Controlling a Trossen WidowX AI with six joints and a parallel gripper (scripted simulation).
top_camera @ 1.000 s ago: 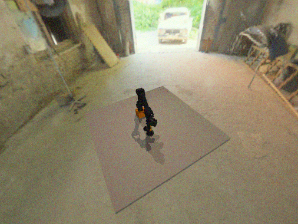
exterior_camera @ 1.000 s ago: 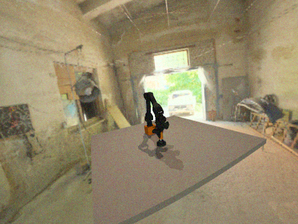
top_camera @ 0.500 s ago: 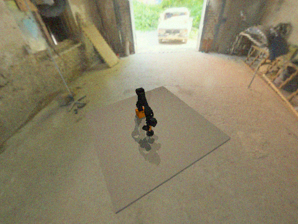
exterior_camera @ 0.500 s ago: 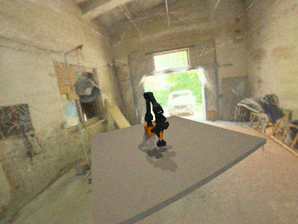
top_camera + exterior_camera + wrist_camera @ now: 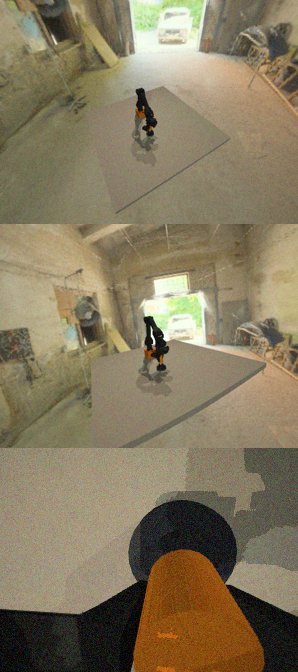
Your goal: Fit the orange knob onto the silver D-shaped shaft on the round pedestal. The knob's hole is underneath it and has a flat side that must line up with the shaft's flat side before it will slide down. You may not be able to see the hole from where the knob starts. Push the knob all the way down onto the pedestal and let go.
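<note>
Now: gripper tip 30 mm below the orange knob. The rest, counted from my gripper tip: round black pedestal 40 mm below.
</note>
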